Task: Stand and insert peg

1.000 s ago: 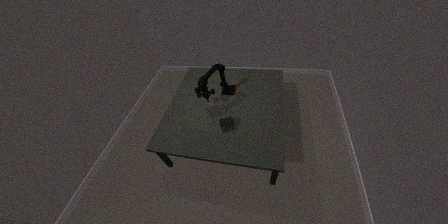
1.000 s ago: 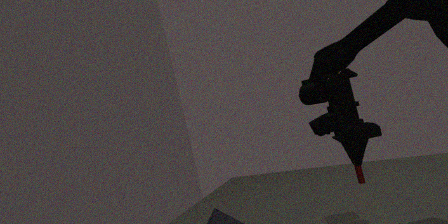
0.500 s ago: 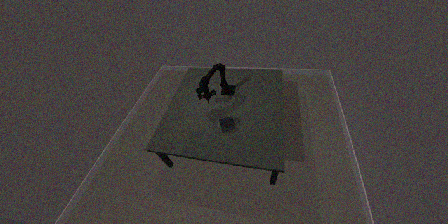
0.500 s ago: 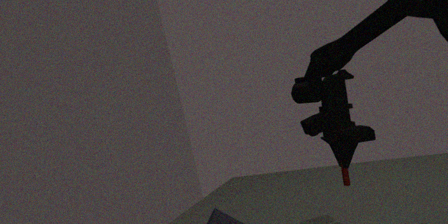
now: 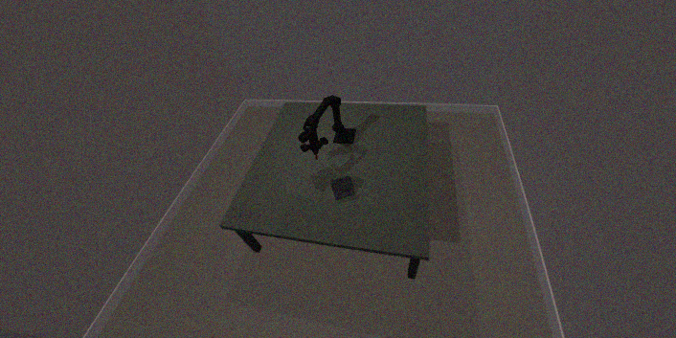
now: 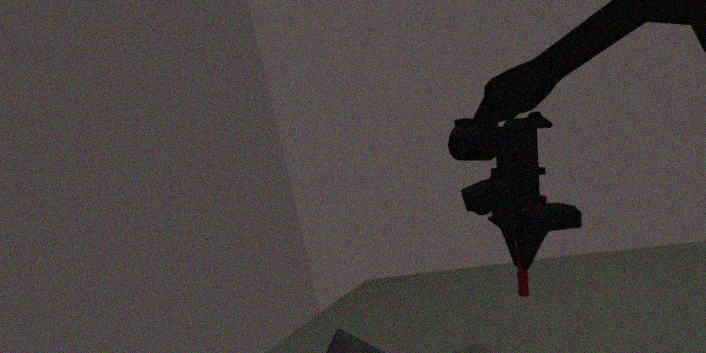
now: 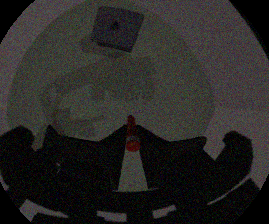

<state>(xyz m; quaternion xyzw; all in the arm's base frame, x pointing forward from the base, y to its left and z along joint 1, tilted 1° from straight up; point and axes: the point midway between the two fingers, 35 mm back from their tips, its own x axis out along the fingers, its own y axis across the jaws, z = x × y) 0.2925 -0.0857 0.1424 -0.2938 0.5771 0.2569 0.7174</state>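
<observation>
Right now my gripper tip is 16 cm short of the sloped panel, 23 cm to the right of it and 7 cm above it. The rest, counted from my gripper tip: peg (2 cm above).
</observation>
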